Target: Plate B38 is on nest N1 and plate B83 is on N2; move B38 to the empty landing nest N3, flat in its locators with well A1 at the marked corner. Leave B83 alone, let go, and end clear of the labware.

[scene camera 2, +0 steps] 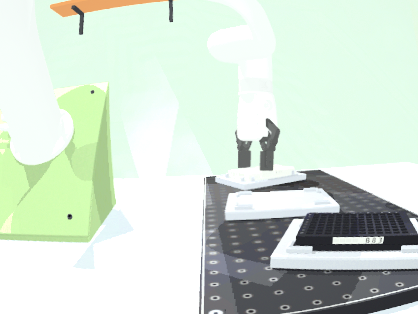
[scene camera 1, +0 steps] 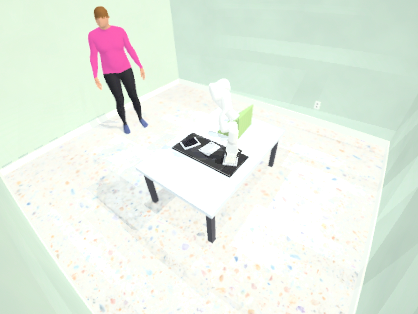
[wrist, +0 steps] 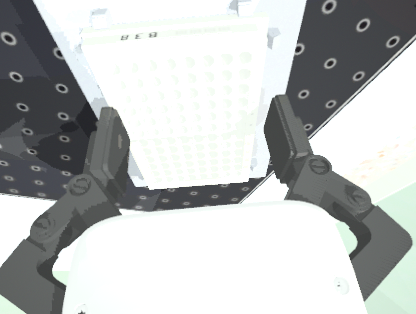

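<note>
The white plate B38 (scene camera 2: 281, 173) (wrist: 192, 100) lies on the white nest N1 (scene camera 2: 245, 184) (wrist: 281, 55) at the far end of the black board. My gripper (scene camera 2: 255, 168) (wrist: 196, 117) is open and empty over B38. In the wrist view its fingers stand to either side of the plate's long sides; in scene camera 2 their tips are close to its top, and their exact height is hard to tell. The empty white nest N3 (scene camera 1: 209, 148) (scene camera 2: 280, 204) is in the middle. The black plate B83 (scene camera 1: 190, 141) (scene camera 2: 357, 226) sits on nest N2 (scene camera 2: 292, 260). The marked corner cannot be made out.
The black perforated board (scene camera 1: 221, 166) (scene camera 2: 235, 272) lies on the white table (scene camera 1: 185, 182). A green angled block (scene camera 1: 245, 120) (scene camera 2: 75, 175) stands near the arm base. An orange shelf (scene camera 2: 107, 7) is on the wall. A person in pink (scene camera 1: 114, 50) stands beyond the table.
</note>
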